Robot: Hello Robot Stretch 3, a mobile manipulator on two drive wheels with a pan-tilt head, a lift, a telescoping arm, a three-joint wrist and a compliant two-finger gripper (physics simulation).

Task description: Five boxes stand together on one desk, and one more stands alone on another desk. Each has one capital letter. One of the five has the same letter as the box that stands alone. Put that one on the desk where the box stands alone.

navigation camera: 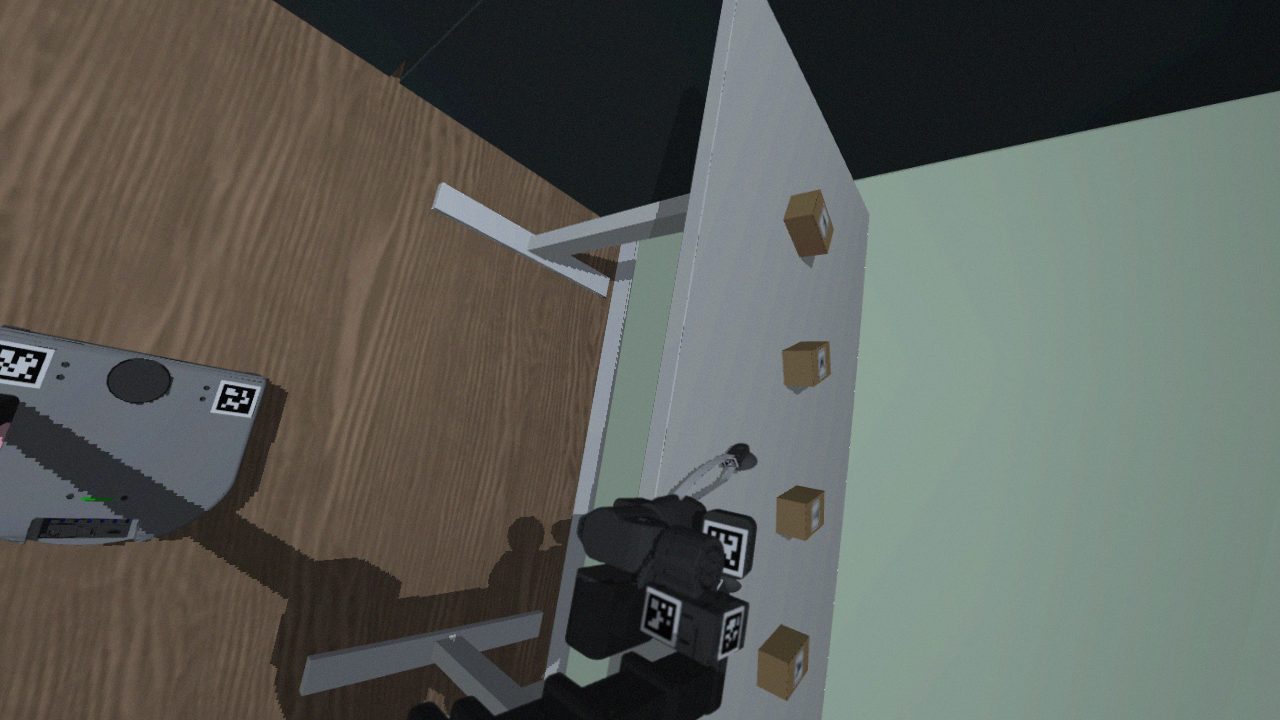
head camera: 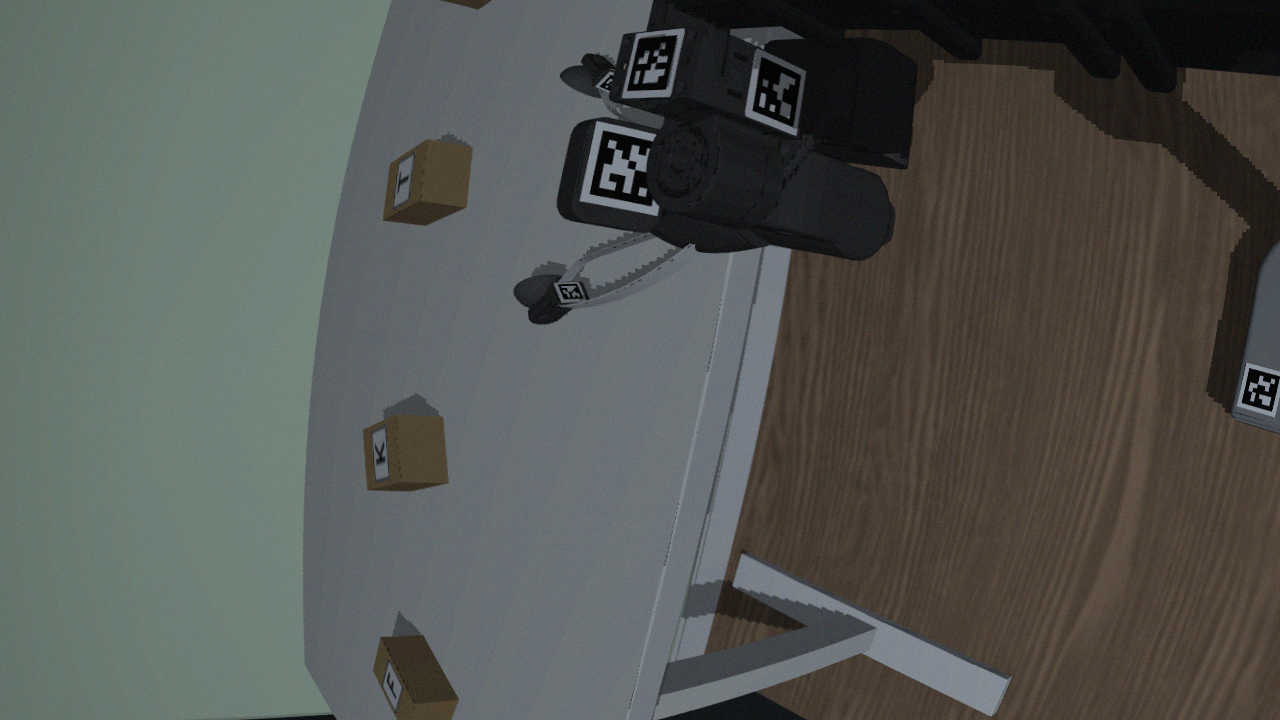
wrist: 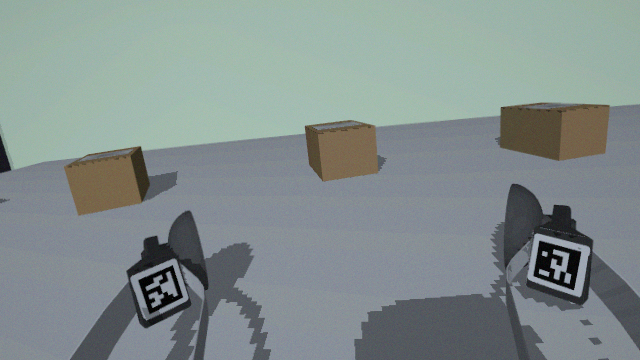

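Pixels of known places: gripper, between the fingertips: (head camera: 551,181) (wrist: 348,227); robot's base, origin of its link: (navigation camera: 139,378).
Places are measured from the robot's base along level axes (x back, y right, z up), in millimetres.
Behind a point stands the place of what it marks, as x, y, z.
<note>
The T box (head camera: 427,181) @[10, 737, 994] (navigation camera: 799,513) @[8, 736, 989] (wrist: 342,150) @[14, 738, 979] stands upright on the pale grey desk (head camera: 554,465) @[-176, 522, 950] (navigation camera: 729,295) @[-272, 484, 950] (wrist: 425,205) @[75, 640, 950], its label facing up in the wrist view. The K box (head camera: 407,452) @[-225, 690, 990] (navigation camera: 806,363) @[-230, 688, 990] (wrist: 107,181) @[-218, 694, 979] and the F box (head camera: 420,682) @[-452, 646, 981] (navigation camera: 808,222) @[-455, 635, 988] stand along the same row. A fourth box (navigation camera: 783,662) @[232, 736, 992] (wrist: 555,131) @[228, 742, 979] stands on the T box's other side; its letter is unreadable. My gripper (head camera: 562,186) @[19, 562, 970] (navigation camera: 733,521) @[19, 562, 970] (wrist: 348,227) @[19, 562, 970] is open and empty over the desk, short of the T box, which appears between and beyond the fingers. The lone box does not show.
A green wall (head camera: 161,358) @[-271, 1196, 1198] (navigation camera: 1056,402) @[-285, 1195, 1332] (wrist: 300,65) @[-78, 1202, 1102] rises behind the desk. White desk legs (head camera: 930,667) @[-628, 586, 25] (navigation camera: 483,219) @[-624, 564, 25] reach out over the wooden floor (head camera: 939,402) @[-172, 761, 0] (navigation camera: 402,358) @[-162, 459, 0]. My grey base (head camera: 1263,331) @[78, 144, 160] (navigation camera: 170,447) @[100, 64, 160] stands on the floor before the desk.
</note>
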